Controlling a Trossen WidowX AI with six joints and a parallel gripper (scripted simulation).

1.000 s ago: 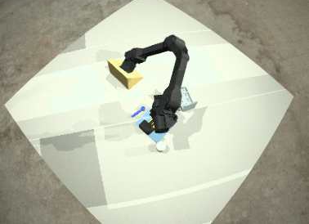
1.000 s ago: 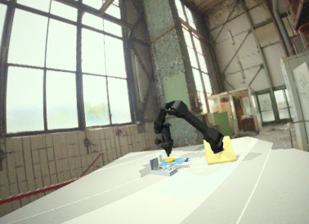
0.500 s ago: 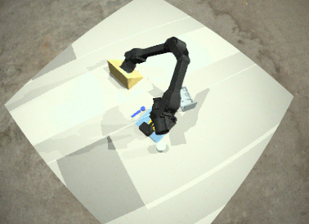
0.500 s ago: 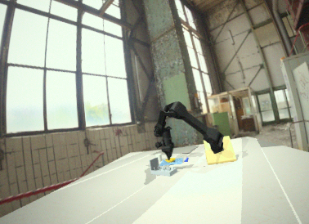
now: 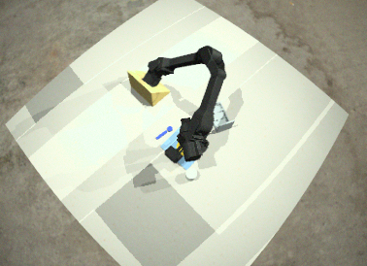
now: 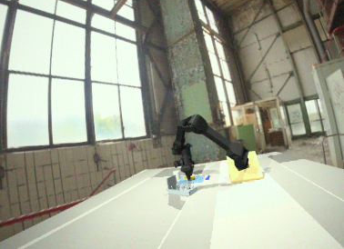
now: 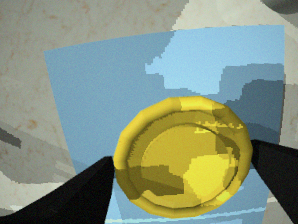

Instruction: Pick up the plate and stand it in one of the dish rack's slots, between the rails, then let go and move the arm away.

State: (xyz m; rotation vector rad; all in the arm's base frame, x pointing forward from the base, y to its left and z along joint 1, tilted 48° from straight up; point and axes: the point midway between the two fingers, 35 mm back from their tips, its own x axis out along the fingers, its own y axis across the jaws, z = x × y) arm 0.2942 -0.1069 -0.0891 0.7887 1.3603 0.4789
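My gripper tip is now 10 mm below the yellow plate. Round my gripper tip: white cup 90 mm ahead, 80 mm to the right, 20 mm above; blue utensil 110 mm behind, 10 mm to the left; light blue mat 10 mm behind, 10 mm below.
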